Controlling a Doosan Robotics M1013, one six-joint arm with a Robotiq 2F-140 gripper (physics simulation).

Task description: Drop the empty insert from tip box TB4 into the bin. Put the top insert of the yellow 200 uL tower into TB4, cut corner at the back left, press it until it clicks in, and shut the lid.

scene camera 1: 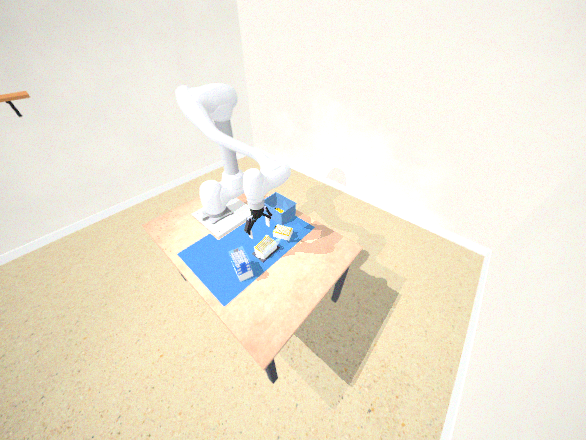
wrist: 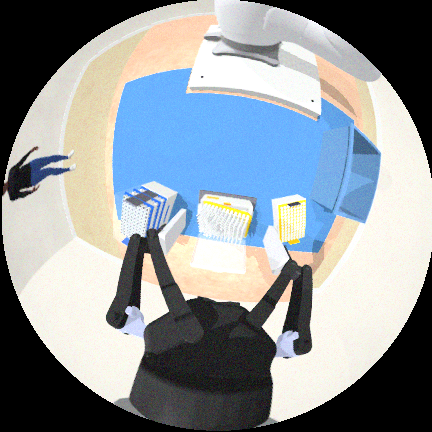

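Note:
My gripper point(scene camera 1: 259, 228) point(wrist: 225, 225) is open and empty, its fingers wide apart above the middle box. Tip box TB4 point(wrist: 230, 199) stands on a dark base. A yellow-edged insert full of white tips point(scene camera 1: 265, 246) point(wrist: 224, 220) lies on the box. In the wrist view it looks turned and uneven against the box rim; whether it is seated cannot be told. The clear lid point(wrist: 219, 256) is open on the table-edge side. The yellow tower point(scene camera 1: 283, 232) point(wrist: 291, 220) stands to the right in the wrist view. The blue bin point(scene camera 1: 285, 214) point(wrist: 361, 172) holds something yellow point(scene camera 1: 279, 210).
A blue-and-white tower point(scene camera 1: 242, 265) point(wrist: 147, 210) stands on the other side of TB4, near the left finger in the wrist view. The blue mat point(scene camera 1: 207, 260) point(wrist: 215, 140) lies under the boxes. The white robot base plate point(wrist: 250, 92) is behind. A person point(wrist: 37, 172) shows far left.

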